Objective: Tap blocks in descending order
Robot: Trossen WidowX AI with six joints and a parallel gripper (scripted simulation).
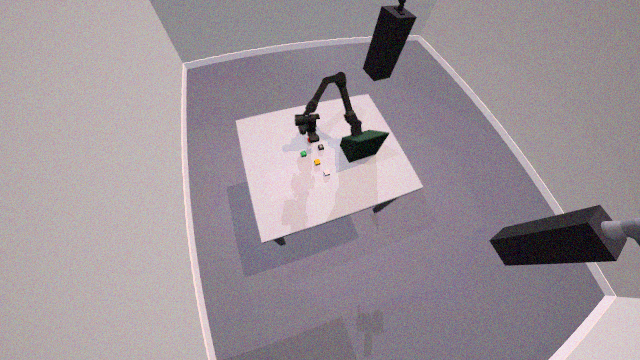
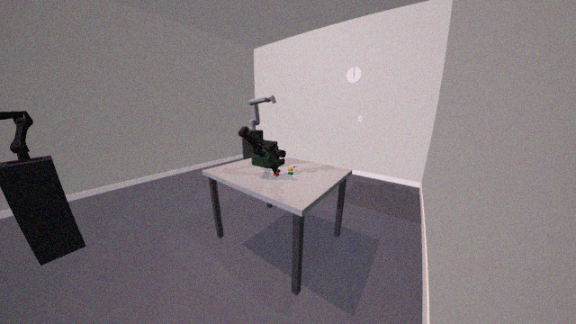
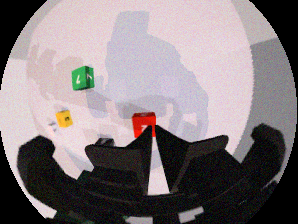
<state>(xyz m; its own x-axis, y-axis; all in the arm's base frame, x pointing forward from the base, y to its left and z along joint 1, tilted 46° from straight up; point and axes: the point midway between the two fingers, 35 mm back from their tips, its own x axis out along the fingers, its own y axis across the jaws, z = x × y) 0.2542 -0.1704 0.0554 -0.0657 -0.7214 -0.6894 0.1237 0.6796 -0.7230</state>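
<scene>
Right now the red block is 1 cm to the left of my gripper tip and 1 cm below it. The rest, counted from my gripper tip: yellow block: 4 cm ahead, 19 cm to the left, 1 cm below; then dark block: 4 cm behind, 10 cm to the left, 1 cm below; then green block: 9 cm ahead, 10 cm to the left, 1 cm below.
</scene>
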